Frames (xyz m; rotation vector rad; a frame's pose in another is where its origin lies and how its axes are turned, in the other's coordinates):
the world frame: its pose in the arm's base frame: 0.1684 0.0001 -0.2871 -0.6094 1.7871 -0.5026
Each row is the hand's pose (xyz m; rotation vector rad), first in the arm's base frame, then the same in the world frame.
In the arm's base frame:
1: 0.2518 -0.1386 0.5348 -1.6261 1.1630 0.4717
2: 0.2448 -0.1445 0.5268 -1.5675 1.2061 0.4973
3: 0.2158 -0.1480 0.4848 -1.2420 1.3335 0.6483
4: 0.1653 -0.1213 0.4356 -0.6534 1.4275 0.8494
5: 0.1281 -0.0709 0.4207 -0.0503 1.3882 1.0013
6: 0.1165 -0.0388 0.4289 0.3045 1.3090 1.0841
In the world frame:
1: -0.5392 -0.6238 -0.1479 -1.0713 -0.6809 -0.3618
2: -0.5279 -0.6224 -0.1521 -1.0638 -0.6613 -0.2966
3: -0.4878 -0.5949 -0.1679 -1.0183 -0.6306 0.0455
4: -0.4562 -0.5363 -0.2033 -0.8757 -0.6047 0.6095
5: -0.4680 -0.4824 -0.2365 -0.6759 -0.5983 1.1579
6: -0.4915 -0.4608 -0.2510 -0.5457 -0.5987 1.4822

